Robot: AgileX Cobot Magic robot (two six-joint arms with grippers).
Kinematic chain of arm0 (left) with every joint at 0, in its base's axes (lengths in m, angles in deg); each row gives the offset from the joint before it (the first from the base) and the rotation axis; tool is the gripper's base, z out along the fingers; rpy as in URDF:
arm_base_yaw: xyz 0 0 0.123 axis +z
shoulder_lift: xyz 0 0 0 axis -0.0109 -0.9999 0
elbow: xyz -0.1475 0.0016 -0.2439 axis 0.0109 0.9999 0
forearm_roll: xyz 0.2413 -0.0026 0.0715 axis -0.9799 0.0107 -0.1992
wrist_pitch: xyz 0 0 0 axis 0.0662 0.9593 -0.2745
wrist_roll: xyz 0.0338 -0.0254 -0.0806 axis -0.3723 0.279 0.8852
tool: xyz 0 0 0 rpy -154.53 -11.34 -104.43
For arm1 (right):
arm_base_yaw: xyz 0 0 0.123 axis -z
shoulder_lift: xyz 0 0 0 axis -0.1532 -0.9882 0
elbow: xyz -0.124 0.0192 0.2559 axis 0.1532 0.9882 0
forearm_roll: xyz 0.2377 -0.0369 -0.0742 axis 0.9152 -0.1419 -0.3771
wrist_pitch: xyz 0 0 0 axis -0.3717 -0.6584 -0.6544
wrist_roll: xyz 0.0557 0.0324 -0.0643 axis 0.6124 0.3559 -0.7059
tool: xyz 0 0 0 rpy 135.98 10.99 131.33
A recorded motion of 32 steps. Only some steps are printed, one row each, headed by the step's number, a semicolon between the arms.
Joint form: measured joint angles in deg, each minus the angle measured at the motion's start. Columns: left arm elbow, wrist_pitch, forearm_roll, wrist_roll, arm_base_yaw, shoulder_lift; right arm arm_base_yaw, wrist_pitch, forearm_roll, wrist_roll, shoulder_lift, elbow.
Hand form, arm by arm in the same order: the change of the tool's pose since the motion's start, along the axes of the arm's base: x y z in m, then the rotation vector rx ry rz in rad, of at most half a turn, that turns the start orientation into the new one. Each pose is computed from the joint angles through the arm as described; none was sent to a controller.
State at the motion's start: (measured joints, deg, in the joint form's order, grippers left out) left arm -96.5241 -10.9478 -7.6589 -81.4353 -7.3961 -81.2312; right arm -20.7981 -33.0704 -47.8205 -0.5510 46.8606 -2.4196
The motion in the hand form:
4: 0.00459 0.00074 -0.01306 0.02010 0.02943 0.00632; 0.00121 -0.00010 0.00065 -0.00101 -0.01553 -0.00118
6: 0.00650 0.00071 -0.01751 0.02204 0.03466 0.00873; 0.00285 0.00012 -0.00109 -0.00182 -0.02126 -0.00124
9: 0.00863 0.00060 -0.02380 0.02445 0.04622 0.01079; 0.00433 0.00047 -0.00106 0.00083 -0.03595 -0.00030
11: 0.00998 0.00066 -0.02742 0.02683 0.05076 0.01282; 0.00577 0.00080 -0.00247 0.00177 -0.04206 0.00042
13: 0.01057 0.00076 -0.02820 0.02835 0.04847 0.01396; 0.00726 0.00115 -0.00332 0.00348 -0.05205 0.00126
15: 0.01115 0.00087 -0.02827 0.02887 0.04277 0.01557; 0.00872 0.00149 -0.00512 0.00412 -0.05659 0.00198
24: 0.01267 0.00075 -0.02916 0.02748 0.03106 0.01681; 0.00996 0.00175 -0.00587 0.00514 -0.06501 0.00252
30: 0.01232 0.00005 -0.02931 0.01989 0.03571 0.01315; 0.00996 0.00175 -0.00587 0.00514 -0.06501 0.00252
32: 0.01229 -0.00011 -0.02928 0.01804 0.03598 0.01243; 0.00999 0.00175 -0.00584 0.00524 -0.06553 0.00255
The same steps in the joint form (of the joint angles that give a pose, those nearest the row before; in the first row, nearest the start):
4: 2.83 -0.98 -0.89 -0.22 0.01 0.00; 0.00 0.95 -0.25 0.00 0.00 0.09
6: 3.89 -1.73 -1.01 -0.22 0.00 0.00; 0.00 1.83 -0.35 0.00 0.00 0.65
9: 5.30 -2.48 -1.09 -0.22 0.00 0.00; 0.00 2.94 -0.35 0.00 0.00 0.91
11: 6.13 -3.04 -1.24 -0.21 -0.01 0.00; 0.00 3.78 -0.35 0.00 0.00 1.39
13: 6.36 -3.38 -1.34 -0.25 0.00 0.00; 0.00 4.76 -0.35 0.00 0.00 1.80
15: 6.46 -3.81 -1.45 -0.24 0.00 0.00; 0.00 5.58 -0.35 0.00 0.00 2.35
24: 6.88 -4.90 -1.45 -0.34 0.00 0.00; 0.00 6.41 -0.37 0.00 0.00 2.70
30: 6.88 -4.70 -0.93 -0.34 0.00 0.00; 0.00 6.41 -0.37 0.00 0.00 2.70
32: 6.88 -4.70 -0.81 -0.35 0.00 0.00; 0.00 6.44 -0.38 0.00 0.00 2.70

